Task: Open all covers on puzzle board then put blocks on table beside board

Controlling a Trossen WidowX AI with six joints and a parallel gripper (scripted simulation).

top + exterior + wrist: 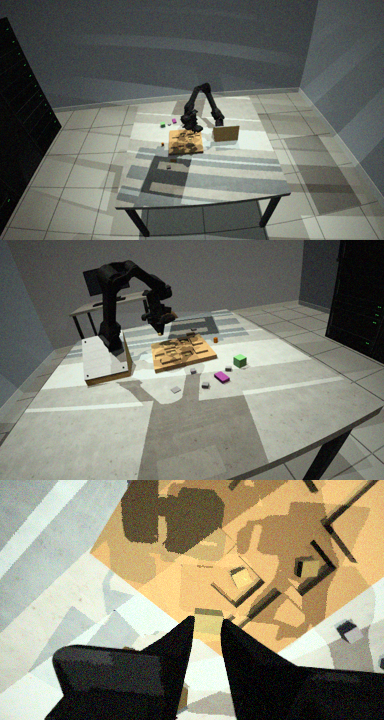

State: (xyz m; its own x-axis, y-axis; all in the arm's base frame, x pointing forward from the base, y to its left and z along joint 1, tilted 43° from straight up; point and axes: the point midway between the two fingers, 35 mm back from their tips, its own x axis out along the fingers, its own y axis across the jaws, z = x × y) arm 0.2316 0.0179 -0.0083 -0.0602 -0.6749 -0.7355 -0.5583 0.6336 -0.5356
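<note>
Right now my gripper tip is 100 mm above the tan puzzle board, 80 mm short of it and 30 mm to the left of it. Also, from my gripper tip: brown block 200 mm ahead, 190 mm to the left, 120 mm below; then orange cylinder 290 mm ahead, 110 mm below; then grey block 250 mm to the left, 240 mm ahead, 110 mm below.
</note>
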